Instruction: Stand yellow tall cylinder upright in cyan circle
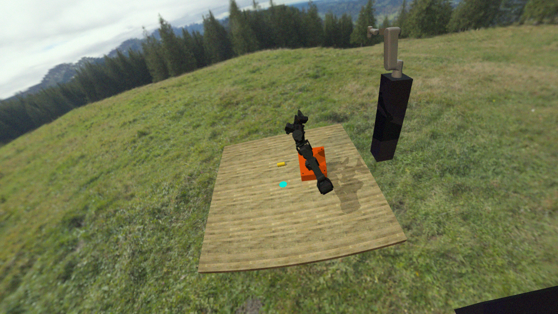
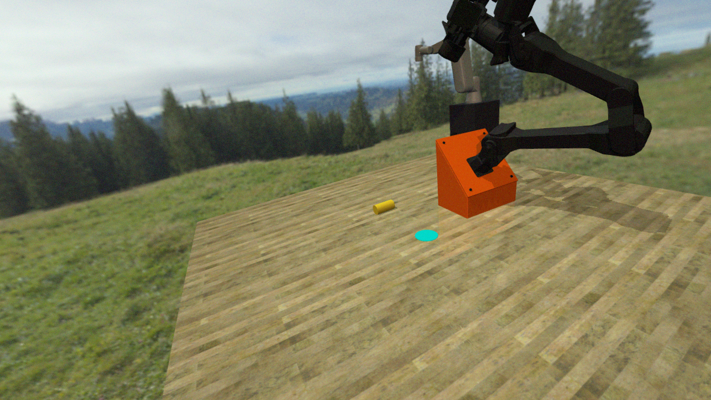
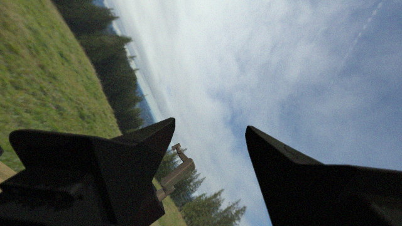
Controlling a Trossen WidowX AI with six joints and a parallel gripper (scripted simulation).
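My gripper tip is 20 cm short of the yellow tall cylinder, 13 cm to the left of it and 53 cm above it. Also, from my gripper tip: cyan circle 19 cm ahead, 9 cm to the left, 55 cm below.
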